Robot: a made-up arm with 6 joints.
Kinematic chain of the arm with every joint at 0, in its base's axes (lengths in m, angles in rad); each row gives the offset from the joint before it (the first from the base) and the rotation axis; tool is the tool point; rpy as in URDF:
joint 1: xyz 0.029 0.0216 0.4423 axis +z
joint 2: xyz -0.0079 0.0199 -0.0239 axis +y
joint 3: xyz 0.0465 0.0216 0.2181 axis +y
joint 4: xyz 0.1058 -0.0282 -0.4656 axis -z
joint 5: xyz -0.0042 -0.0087 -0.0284 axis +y
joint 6: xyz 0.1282 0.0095 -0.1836 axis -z
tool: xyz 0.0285 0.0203 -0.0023 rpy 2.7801 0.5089 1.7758
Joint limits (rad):
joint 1: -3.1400..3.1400
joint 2: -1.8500..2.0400
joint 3: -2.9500..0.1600
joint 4: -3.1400..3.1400
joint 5: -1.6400..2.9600
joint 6: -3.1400..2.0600
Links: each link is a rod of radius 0.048 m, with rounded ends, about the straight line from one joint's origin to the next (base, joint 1, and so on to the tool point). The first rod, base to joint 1, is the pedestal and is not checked.
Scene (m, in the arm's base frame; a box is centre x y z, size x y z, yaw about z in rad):
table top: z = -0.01
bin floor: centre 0.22 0.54 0 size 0.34 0.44 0.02 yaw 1.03
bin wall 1: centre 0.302 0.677 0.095 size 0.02 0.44 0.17 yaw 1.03
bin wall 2: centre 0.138 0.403 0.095 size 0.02 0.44 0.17 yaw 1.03
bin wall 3: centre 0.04 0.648 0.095 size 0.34 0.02 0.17 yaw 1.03
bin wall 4: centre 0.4 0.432 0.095 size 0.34 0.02 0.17 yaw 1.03
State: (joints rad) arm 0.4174 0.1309 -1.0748 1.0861 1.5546 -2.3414
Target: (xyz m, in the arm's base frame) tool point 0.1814 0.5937 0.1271
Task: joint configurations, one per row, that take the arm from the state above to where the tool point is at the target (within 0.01 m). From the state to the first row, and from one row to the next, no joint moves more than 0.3 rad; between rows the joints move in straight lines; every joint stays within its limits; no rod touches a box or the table.
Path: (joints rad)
1: 0.6959 0.1746 -1.1012 1.1179 1.5958 -2.3314
2: 0.9743 0.2183 -1.1275 1.1497 1.6369 -2.3214
3: 1.0121 0.5163 -1.1753 1.2198 1.3731 -2.2975

